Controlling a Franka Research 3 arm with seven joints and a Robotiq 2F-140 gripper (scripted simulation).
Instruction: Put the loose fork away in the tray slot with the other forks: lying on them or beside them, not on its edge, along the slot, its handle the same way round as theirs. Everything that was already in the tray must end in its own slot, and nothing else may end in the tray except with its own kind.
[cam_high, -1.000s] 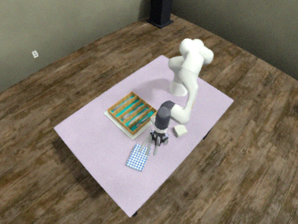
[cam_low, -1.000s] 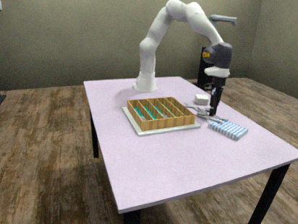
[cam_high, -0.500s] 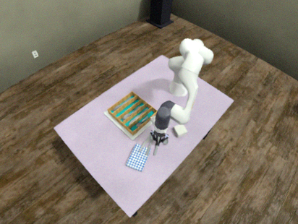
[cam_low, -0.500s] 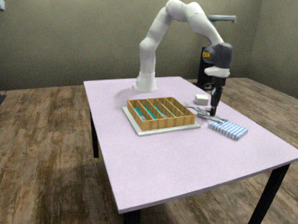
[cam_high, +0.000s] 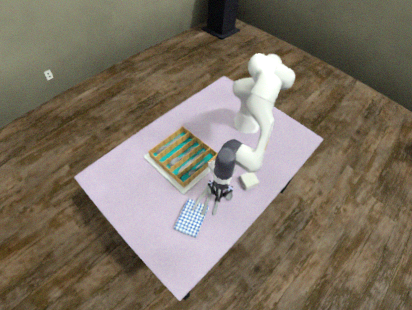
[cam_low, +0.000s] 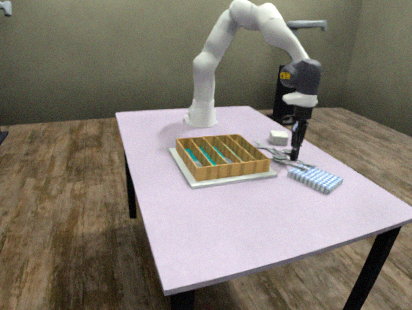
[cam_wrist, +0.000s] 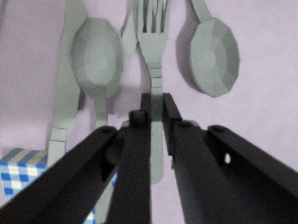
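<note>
Right now the knife is 70 mm ahead of my hand, 70 mm to the right of it and 10 mm below it. The rest, counted from my hand: white block (200 mm behind, 50 mm to the left, 10 mm below); then wooden tray (60 mm behind, 330 mm to the right); then napkin (180 mm ahead, 20 mm to the right, 20 mm below).
</note>
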